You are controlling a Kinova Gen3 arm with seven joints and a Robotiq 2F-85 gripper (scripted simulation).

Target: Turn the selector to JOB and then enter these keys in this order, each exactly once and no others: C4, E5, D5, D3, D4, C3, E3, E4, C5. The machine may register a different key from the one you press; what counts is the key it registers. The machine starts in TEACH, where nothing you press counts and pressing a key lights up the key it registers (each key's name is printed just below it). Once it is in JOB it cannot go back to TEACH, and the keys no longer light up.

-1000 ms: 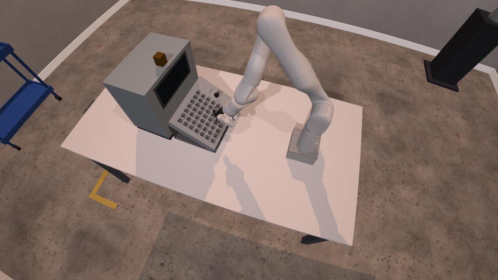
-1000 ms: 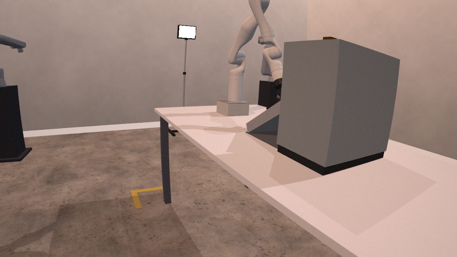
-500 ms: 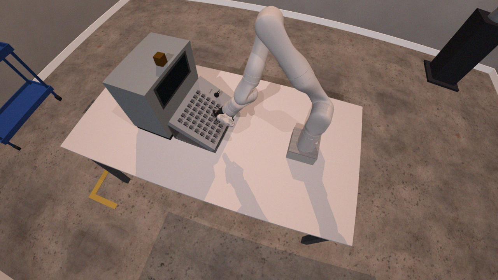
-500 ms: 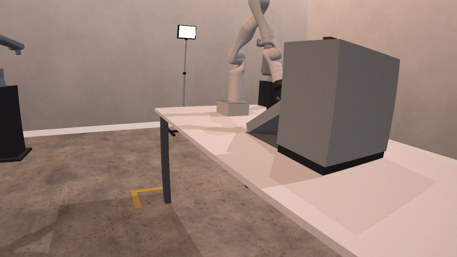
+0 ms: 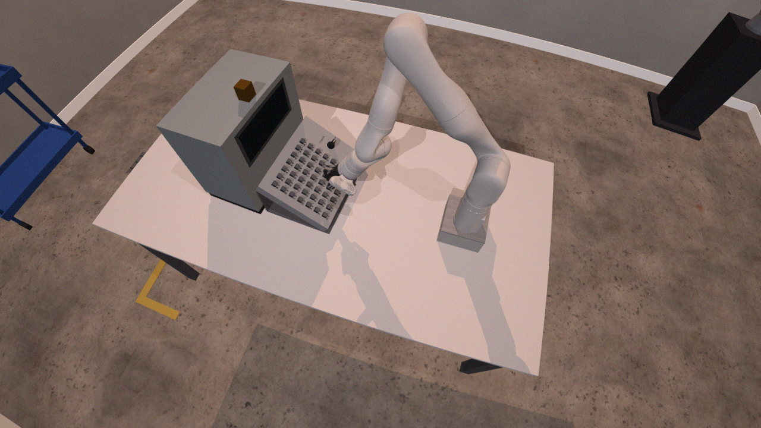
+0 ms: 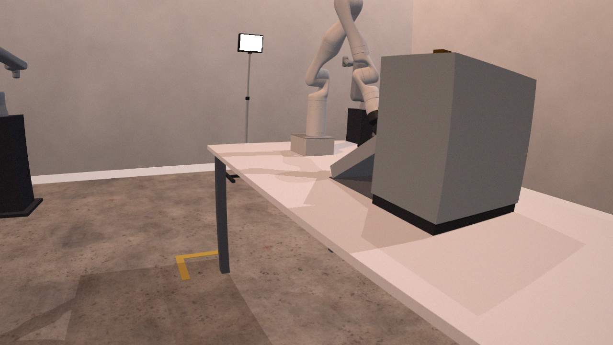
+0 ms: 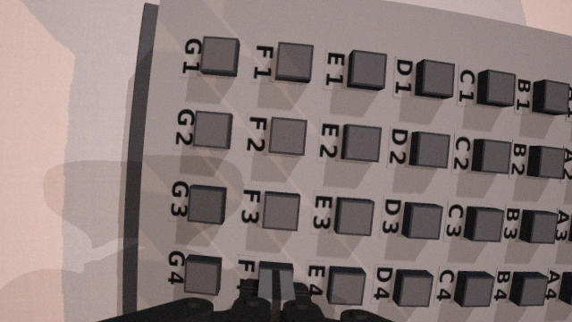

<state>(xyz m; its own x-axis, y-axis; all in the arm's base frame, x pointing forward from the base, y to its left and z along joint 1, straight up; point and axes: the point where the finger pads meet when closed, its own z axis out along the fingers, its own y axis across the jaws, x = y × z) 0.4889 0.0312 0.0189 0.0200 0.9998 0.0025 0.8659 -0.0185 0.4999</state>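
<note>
My hand is 4 cm short of the key E5, 3 cm to the left of it and 1 cm above it. From my hand the other things lie so: key D3 (8 cm ahead, 3 cm to the left, 1 cm above); key E3 (5 cm ahead, 3 cm to the left, 1 cm below); key D5 (7 cm ahead, 4 cm to the right, 1 cm above).
</note>
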